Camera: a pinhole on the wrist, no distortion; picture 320 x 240 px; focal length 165.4 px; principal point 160.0 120.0 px. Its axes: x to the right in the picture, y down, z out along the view. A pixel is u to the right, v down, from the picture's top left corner.
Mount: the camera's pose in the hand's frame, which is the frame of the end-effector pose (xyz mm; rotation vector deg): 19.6 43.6 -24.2 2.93 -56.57 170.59
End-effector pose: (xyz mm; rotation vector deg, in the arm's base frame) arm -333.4 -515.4 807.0 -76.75 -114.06 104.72
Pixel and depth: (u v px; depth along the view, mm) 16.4 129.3 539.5
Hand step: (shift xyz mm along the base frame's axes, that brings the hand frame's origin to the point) -686.0 91.4 -70.2
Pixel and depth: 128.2 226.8 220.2
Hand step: -183.1 20.0 124.6
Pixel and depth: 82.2 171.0 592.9
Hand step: -625.0 16.7 159.4
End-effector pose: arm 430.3 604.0 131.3 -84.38 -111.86 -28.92
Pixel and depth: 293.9 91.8 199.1
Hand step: -64.3 -7.7 -205.8
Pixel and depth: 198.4 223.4 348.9
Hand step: -346.8 -59.1 -106.0
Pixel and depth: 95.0 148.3 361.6
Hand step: -297.3 198.0 -29.8
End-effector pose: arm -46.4 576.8 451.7 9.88 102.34 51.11
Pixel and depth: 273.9 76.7 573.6
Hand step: 663.6 -49.9 78.1
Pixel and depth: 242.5 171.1 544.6
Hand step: 497.7 -262.9 -132.9
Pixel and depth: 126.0 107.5 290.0
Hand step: 186.3 72.5 -168.5
